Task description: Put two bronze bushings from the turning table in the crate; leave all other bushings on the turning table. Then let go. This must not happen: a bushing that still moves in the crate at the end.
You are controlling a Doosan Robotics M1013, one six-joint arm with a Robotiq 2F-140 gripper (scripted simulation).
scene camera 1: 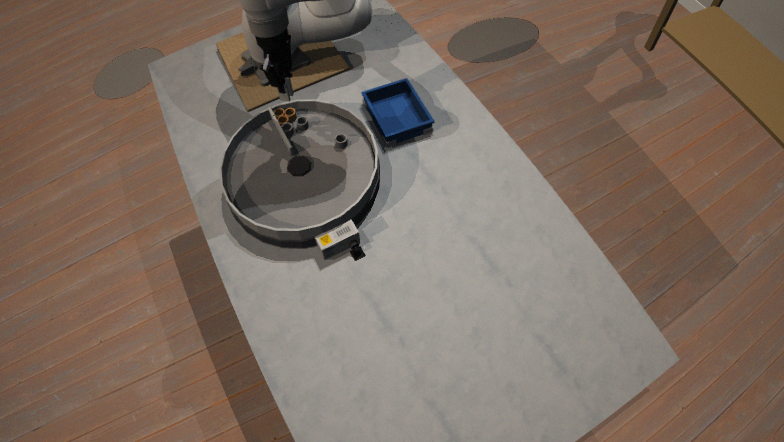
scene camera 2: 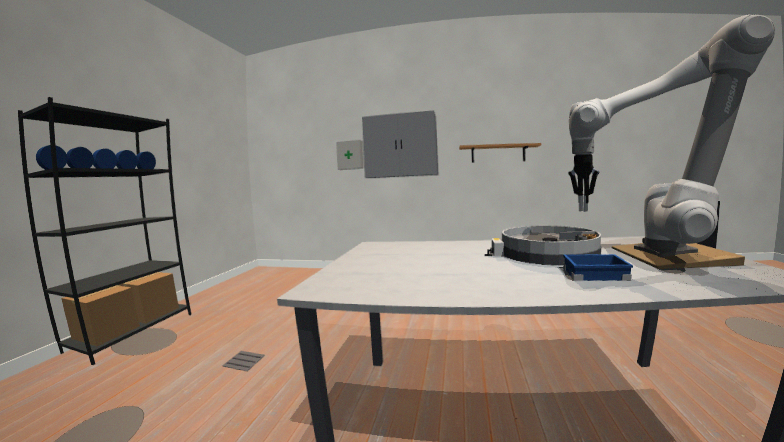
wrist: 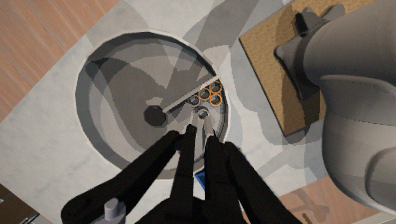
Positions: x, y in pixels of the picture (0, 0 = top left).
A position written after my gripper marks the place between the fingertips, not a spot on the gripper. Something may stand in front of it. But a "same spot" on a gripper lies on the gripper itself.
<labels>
my gripper: scene camera 1; scene camera 2; wrist 200, 121
same spot on my gripper: point(scene camera 2: 578, 190) = point(scene camera 1: 282, 79)
</labels>
